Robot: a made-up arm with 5 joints.
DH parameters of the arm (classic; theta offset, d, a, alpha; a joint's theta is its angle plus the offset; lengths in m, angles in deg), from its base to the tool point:
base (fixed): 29.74 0 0.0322 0
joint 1: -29.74 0.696 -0.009 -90
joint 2: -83.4 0 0.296 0
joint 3: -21.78 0 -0.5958 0
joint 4: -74.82 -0.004 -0.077 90
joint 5: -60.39 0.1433 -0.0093 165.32
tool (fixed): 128.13 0.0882 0 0
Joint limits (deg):
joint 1: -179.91..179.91
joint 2: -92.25..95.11
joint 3: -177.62..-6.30
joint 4: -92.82..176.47
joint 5: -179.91..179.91
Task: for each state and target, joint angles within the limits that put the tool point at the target. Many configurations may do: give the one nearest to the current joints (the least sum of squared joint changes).
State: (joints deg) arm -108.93 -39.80 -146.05 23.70 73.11
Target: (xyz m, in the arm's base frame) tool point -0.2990 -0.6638 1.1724
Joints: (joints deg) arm -113.56 12.59 -102.56 29.75 74.31
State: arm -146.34 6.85 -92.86 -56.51 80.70
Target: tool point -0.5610 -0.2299 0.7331
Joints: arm -154.81 16.35 -57.89 -65.17 80.47
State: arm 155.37 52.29 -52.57 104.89 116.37
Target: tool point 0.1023 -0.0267 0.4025
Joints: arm 134.71 47.79 -6.30 148.97 121.99
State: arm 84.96 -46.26 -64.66 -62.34 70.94
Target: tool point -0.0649 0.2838 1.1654
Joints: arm 114.70 -51.95 -40.86 -72.24 69.39
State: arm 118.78 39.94 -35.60 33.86 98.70
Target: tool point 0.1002 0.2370 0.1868
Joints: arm 78.68 46.39 -31.36 34.45 97.50
